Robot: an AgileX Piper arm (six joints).
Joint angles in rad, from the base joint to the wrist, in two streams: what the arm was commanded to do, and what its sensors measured. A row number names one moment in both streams.
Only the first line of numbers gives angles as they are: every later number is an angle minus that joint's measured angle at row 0.
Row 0, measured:
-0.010 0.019 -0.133 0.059 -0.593 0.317
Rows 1 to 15, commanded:
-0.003 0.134 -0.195 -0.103 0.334 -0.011
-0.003 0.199 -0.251 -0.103 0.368 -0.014
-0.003 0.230 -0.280 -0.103 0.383 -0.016
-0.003 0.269 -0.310 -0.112 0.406 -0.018
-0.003 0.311 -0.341 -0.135 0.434 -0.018
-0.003 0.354 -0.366 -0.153 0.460 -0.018
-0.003 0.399 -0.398 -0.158 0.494 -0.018
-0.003 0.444 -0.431 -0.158 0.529 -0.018
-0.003 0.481 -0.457 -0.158 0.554 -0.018
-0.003 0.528 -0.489 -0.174 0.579 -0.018
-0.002 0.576 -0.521 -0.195 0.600 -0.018
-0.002 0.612 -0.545 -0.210 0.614 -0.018
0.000 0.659 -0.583 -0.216 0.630 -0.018
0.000 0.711 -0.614 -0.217 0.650 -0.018
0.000 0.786 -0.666 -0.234 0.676 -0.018
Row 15, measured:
0.000 0.617 -0.547 -0.189 0.593 -0.010
